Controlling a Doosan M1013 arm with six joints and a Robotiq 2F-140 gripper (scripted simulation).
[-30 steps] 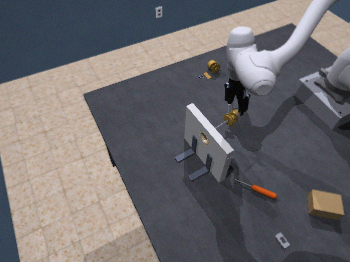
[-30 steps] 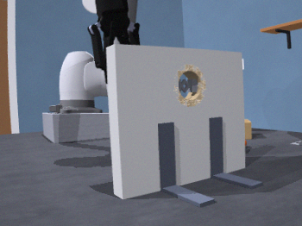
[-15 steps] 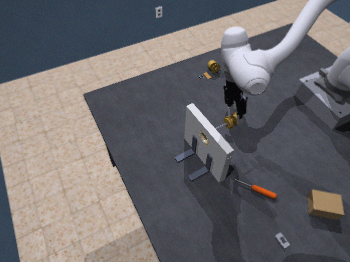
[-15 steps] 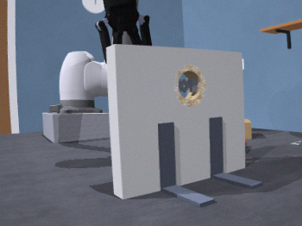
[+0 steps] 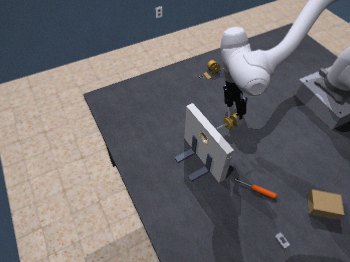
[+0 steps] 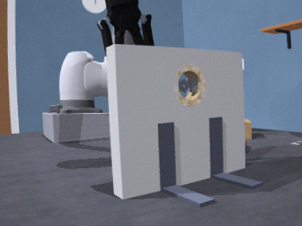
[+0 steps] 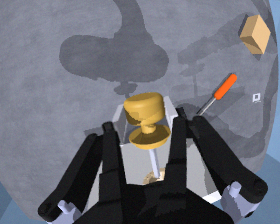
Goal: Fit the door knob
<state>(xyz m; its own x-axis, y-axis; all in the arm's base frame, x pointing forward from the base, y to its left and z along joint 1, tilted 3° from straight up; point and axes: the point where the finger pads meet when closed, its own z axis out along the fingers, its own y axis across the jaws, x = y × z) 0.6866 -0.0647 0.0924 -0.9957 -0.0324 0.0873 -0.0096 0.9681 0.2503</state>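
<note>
Now: hand 16 cm short of the white wooden panel, 6 cm above it and 2 cm to the right of it. From my hand the other things lie so: brass piece 47 cm to the right, 21 cm below, 19 cm behind; orange-handled screwdriver 27 cm to the left, 20 cm below, 6 cm ahead; cardboard box 49 cm to the left, 18 cm below, 14 cm behind.
</note>
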